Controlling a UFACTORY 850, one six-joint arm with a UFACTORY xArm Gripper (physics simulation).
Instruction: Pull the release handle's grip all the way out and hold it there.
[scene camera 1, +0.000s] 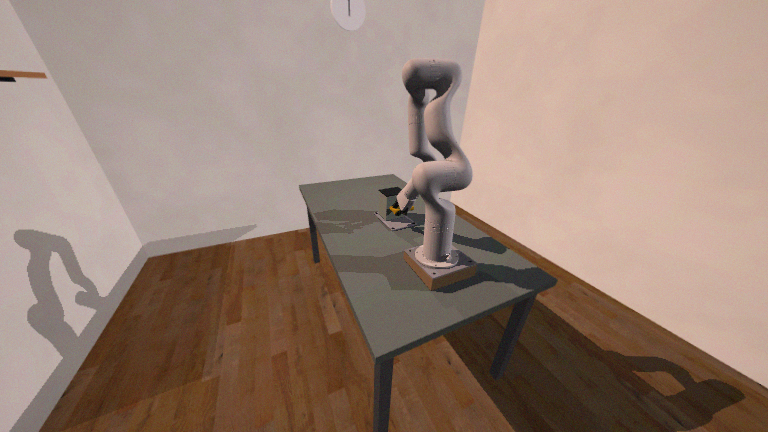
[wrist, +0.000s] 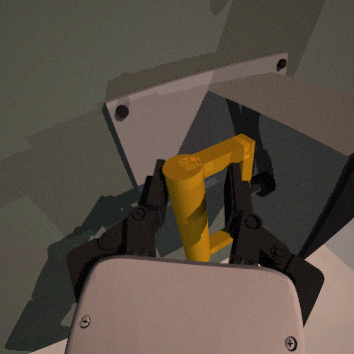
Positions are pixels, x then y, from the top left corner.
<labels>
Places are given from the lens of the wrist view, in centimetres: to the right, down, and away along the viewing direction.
gripper (wrist: 196, 173): 1, 0, 15
pale base plate (wrist: 168, 118): -1, -7, 22
</labels>
